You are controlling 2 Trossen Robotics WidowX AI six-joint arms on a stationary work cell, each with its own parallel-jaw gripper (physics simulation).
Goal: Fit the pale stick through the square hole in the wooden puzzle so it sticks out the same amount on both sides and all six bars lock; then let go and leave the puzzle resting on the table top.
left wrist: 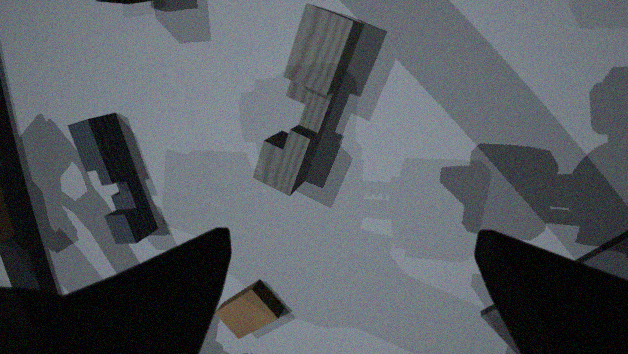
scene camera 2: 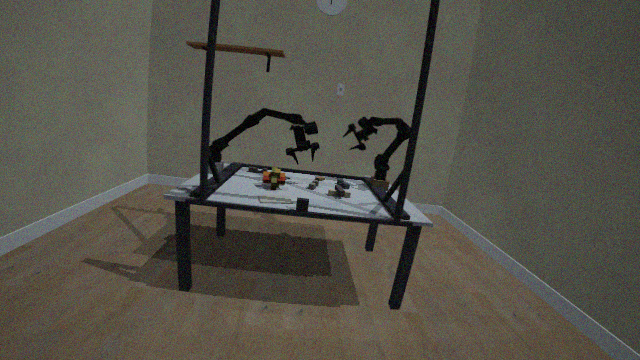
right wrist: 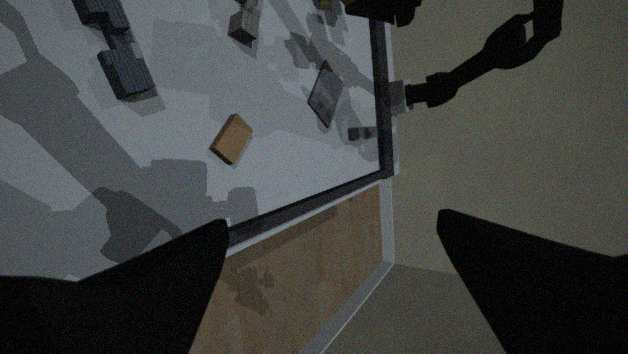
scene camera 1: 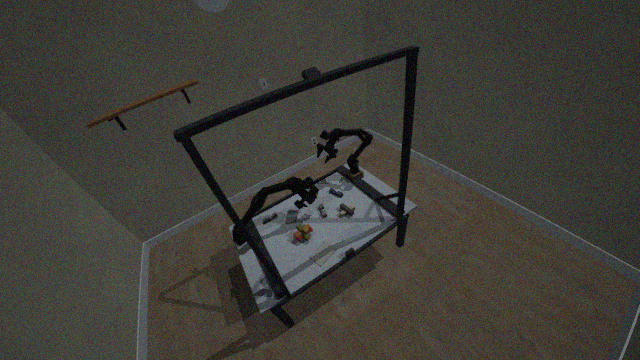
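Pixels of known places: left gripper, fingertip midpoint: (left wrist: 354, 242) (scene camera 2: 305, 163); right gripper, fingertip midpoint: (scene camera 2: 346, 143) (right wrist: 333, 225) (scene camera 1: 321, 160); left arm's base, link origin: (scene camera 2: 214, 161) (right wrist: 408, 95) (scene camera 1: 241, 240); right arm's base, link origin: (scene camera 2: 380, 179) (scene camera 1: 354, 171).
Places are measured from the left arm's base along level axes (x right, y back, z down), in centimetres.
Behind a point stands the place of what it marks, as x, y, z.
The six-bar puzzle (scene camera 1: 302, 232) (scene camera 2: 274, 177), with orange, red and yellow-green bars crossed together, sits on the table top. The square hole is too small to make out. A pale grey striped, notched bar (left wrist: 320, 50) {23.8, -55.7, 3.6} (right wrist: 244, 25) {16.5, -60.8, 3.6} (scene camera 1: 322, 210) {20.3, -57.4, 5.2} (scene camera 2: 314, 184) {23.6, -57.1, 4.1} lies on the table apart from the puzzle; I cannot tell whether it is the pale stick. My left gripper (scene camera 1: 307, 201) {17.6, -51.9, -6.5} (scene camera 2: 305, 161) {17.6, -51.9, -6.5} (left wrist: 354, 242) {17.6, -51.9, -6.5} is open and empty, above the table near this bar. My right gripper (scene camera 1: 323, 158) {0.3, -80.7, -18.4} (scene camera 2: 348, 142) {0.3, -80.7, -18.4} (right wrist: 333, 225) {0.3, -80.7, -18.4} is open and empty, raised high near the table's back edge.
A dark notched bar (left wrist: 120, 165) {16.8, -75.9, 5.1} (right wrist: 127, 75) {11.1, -77.4, 3.6} (scene camera 1: 336, 192) {16.6, -76.6, 3.7} and a tan block (left wrist: 250, 312) {2.7, -65.3, 5.0} (right wrist: 231, 140) {2.1, -66.8, 5.0} lie near the striped bar. Crossed brown pieces (scene camera 1: 345, 210) {35.3, -66.7, 2.8} (scene camera 2: 339, 193) {40.5, -66.5, 3.5} and a thin grey plate (right wrist: 325, 95) {5.1, -40.1, 5.9} also lie on the table. A dark frame (scene camera 1: 409, 125) {68.6, -84.7, -64.1} stands over it.
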